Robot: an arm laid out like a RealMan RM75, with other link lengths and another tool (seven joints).
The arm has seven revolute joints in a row. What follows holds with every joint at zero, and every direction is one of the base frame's. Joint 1 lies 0.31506 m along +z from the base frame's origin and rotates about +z. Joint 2 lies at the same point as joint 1 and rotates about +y. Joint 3 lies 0.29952 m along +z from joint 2 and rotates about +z. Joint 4 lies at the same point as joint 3 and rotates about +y. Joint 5 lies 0.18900 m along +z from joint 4 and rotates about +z. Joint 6 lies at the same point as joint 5 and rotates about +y. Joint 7 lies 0.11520 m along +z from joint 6 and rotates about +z. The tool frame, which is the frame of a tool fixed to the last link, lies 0.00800 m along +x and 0.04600 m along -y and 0.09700 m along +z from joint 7; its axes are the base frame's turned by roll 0.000, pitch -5.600 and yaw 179.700 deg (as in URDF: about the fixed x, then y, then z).
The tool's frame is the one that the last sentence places.
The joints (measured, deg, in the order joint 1, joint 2, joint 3, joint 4, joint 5, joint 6, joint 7), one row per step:
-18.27 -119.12 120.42 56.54 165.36 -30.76 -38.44
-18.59 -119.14 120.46 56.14 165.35 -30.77 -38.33
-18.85 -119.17 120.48 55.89 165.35 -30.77 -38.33
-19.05 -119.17 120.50 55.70 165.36 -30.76 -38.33
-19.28 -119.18 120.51 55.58 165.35 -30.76 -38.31
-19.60 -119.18 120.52 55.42 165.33 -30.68 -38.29
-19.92 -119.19 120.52 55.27 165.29 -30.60 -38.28
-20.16 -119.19 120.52 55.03 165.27 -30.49 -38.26
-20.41 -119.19 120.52 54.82 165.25 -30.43 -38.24
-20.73 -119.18 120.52 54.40 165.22 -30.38 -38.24
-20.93 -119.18 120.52 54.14 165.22 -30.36 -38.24
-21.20 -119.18 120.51 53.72 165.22 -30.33 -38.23
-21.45 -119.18 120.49 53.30 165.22 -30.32 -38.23
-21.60 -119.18 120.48 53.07 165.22 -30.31 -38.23
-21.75 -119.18 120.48 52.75 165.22 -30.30 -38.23
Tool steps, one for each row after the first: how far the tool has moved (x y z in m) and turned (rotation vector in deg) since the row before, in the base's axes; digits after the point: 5 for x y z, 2 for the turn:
-0.00020 0.00078 -0.00131 -0.08 0.32 -0.08
0.00038 0.00061 -0.00084 -0.08 0.13 -0.08
0.00016 0.00049 -0.00061 -0.07 0.14 -0.07
0.00085 0.00055 -0.00038 -0.03 0.08 -0.15
0.00092 0.00087 -0.00061 -0.07 0.15 -0.14
0.00103 0.00091 -0.00054 -0.07 0.11 -0.13
-0.00020 0.00081 -0.00083 -0.09 0.21 0.02
0.00019 0.00078 -0.00063 -0.06 0.17 -0.05
-0.00068 0.00112 -0.00102 -0.11 0.28 0.05
-0.00033 0.00065 -0.00066 -0.06 0.17 0.01
-0.00090 0.00096 -0.00101 -0.09 0.28 0.07
-0.00099 0.00095 -0.00090 -0.08 0.26 0.08
-0.00047 0.00055 -0.00050 -0.04 0.15 0.03
-0.00102 0.00057 -0.00075 -0.07 0.21 0.10

